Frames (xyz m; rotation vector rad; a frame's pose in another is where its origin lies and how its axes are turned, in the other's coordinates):
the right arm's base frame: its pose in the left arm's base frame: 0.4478 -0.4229 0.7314 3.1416 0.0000 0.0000
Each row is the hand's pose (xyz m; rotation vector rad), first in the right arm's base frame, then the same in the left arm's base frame.
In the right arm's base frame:
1: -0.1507 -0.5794 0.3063 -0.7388 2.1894 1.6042
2: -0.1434 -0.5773 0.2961 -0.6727 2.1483 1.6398
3: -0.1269 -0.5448 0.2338 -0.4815 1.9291 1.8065
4: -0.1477 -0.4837 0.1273 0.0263 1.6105 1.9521
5: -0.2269 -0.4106 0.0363 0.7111 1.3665 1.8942
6: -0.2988 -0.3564 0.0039 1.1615 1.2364 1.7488
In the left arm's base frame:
1: 0.2971 0.1565 0.4251 0.4433 -1.5246 2.0808
2: 0.3044 0.1544 0.4353 0.4859 -1.5878 2.0801
3: 0.3209 0.1219 0.4976 0.6395 -1.8567 1.9827
4: 0.3001 0.0608 0.6041 -0.9386 2.2966 -1.8947
5: 0.2209 -0.0123 0.6951 -0.9225 1.9604 -1.4143
6: 0.1490 -0.0665 0.7275 -0.8549 1.6675 -1.1789

